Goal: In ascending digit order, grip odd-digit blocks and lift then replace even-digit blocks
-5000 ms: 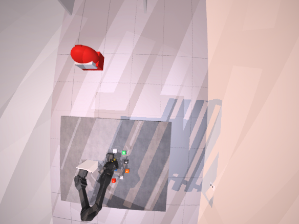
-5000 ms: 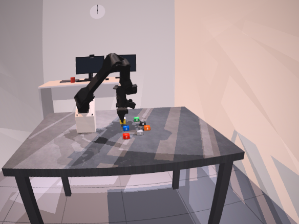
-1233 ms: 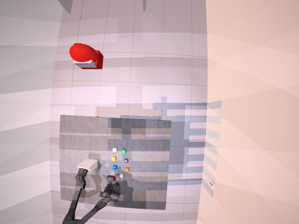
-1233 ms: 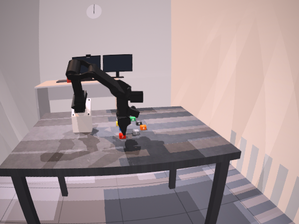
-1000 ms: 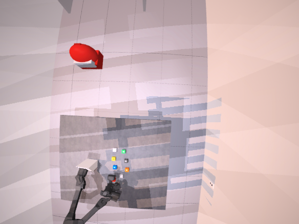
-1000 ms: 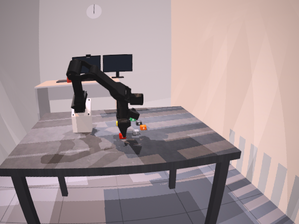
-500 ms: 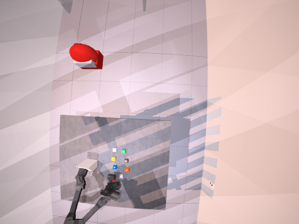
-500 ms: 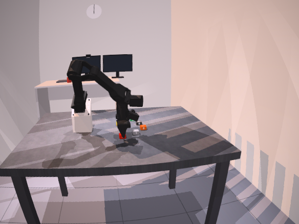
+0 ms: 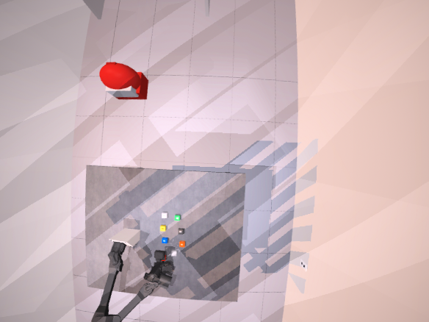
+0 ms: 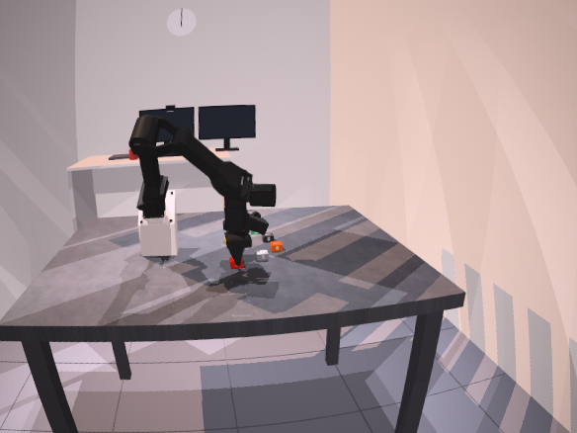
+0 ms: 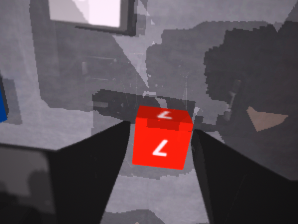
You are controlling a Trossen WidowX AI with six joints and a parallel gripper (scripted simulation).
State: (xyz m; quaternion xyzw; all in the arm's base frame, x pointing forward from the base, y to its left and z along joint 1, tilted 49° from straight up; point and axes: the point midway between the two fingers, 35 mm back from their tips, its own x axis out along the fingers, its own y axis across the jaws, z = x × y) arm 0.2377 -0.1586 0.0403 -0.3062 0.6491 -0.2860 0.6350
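My gripper tip is now right at the red block. Also, from my gripper tip: yellow block 21 cm to the left, 1 cm behind; blue block 13 cm to the left; white block 30 cm to the left, 1 cm behind.
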